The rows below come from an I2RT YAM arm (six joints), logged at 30 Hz.
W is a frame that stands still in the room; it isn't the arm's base.
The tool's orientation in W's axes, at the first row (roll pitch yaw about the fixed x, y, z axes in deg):
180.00 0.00 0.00
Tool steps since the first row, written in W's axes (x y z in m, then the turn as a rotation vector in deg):
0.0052 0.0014 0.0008 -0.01 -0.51 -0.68
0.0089 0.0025 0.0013 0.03 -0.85 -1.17
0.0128 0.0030 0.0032 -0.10 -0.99 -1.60
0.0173 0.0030 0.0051 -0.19 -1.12 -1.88
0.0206 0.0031 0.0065 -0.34 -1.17 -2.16
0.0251 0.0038 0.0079 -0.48 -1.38 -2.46
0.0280 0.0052 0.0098 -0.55 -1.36 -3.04
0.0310 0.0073 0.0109 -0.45 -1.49 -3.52
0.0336 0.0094 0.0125 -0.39 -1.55 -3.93
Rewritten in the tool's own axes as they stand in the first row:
0.0052 -0.0014 -0.0008 -0.01 0.51 0.68
0.0089 -0.0025 -0.0013 0.03 0.85 1.17
0.0128 -0.0030 -0.0032 -0.10 0.99 1.60
0.0173 -0.0030 -0.0051 -0.19 1.12 1.88
0.0206 -0.0031 -0.0065 -0.34 1.17 2.16
0.0251 -0.0038 -0.0079 -0.48 1.38 2.46
0.0280 -0.0052 -0.0098 -0.55 1.36 3.04
0.0310 -0.0073 -0.0109 -0.45 1.49 3.52
0.0336 -0.0094 -0.0125 -0.39 1.55 3.93

